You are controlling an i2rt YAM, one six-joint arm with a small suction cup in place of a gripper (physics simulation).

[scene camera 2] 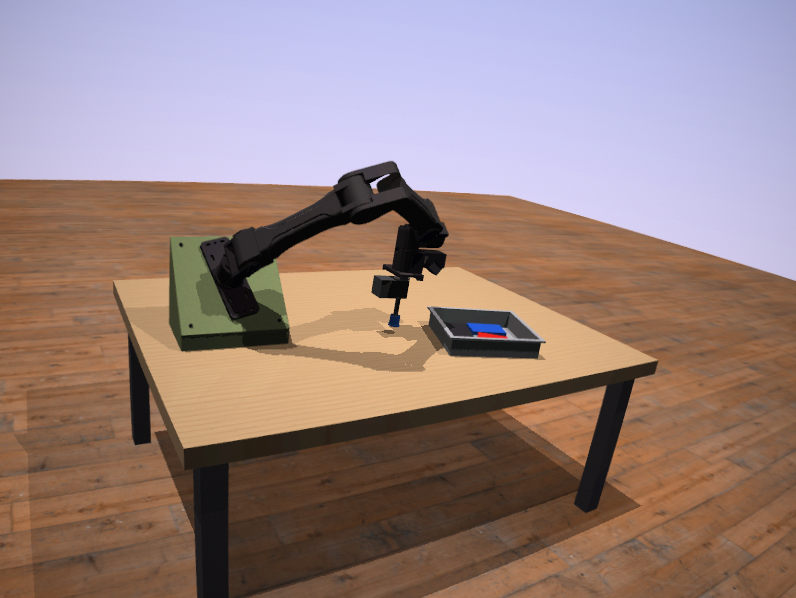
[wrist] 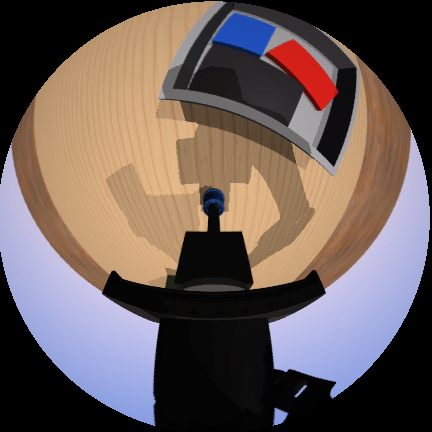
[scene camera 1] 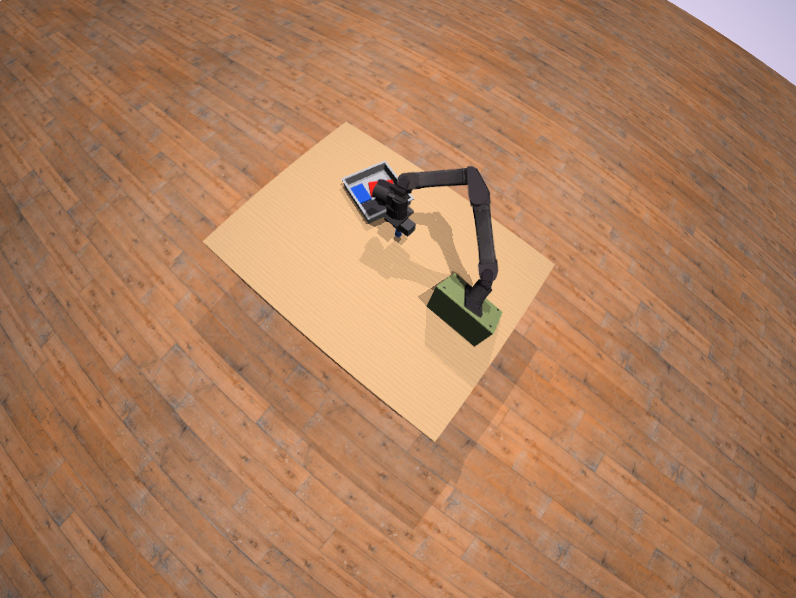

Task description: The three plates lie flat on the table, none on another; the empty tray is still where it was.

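Where they show: end effector, tool point: (scene camera 2: 393, 325) (wrist: 213, 197) (scene camera 1: 398, 234); arm's base, origin of the base link: (scene camera 2: 228, 278) (scene camera 1: 472, 300).
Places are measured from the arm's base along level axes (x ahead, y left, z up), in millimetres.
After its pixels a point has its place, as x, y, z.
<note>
A blue plate (scene camera 1: 360, 193) {634, -235, -120} (scene camera 2: 486, 328) {631, -239, -120} (wrist: 244, 34), a red plate (scene camera 1: 372, 188) {605, -288, -120} (scene camera 2: 492, 335) {606, -284, -120} (wrist: 305, 75) {559, -303, -120} and a black plate (scene camera 1: 371, 207) {553, -199, -120} (scene camera 2: 458, 329) {549, -214, -121} (wrist: 265, 90) {519, -232, -121} lie in the grey tray (scene camera 1: 364, 172) {673, -327, -94} (scene camera 2: 495, 352) {524, -368, -120} (wrist: 175, 94) {514, -135, -84}. Blue and red lie along edges of black in the wrist view; whether they overlap it, I cannot tell. The arm partly covers the tray and red plate in scene camera 1. My suction cup (scene camera 1: 397, 235) (scene camera 2: 393, 320) (wrist: 214, 200) {386, -143, -112} is open, with nothing on it. It hangs low over the table, beside the tray on the base side.
The tray stands on the wooden table (scene camera 1: 308, 257) {640, 136, -134} (scene camera 2: 257, 399) {-82, -324, -134} (wrist: 90, 100) {614, 13, -134}. The green base block (scene camera 1: 456, 325) {0, 83, -81} (scene camera 2: 189, 305) {-103, -26, -45} carries the arm on the same table. The tray's raised walls surround the plates. The arm casts a shadow between base and tray.
</note>
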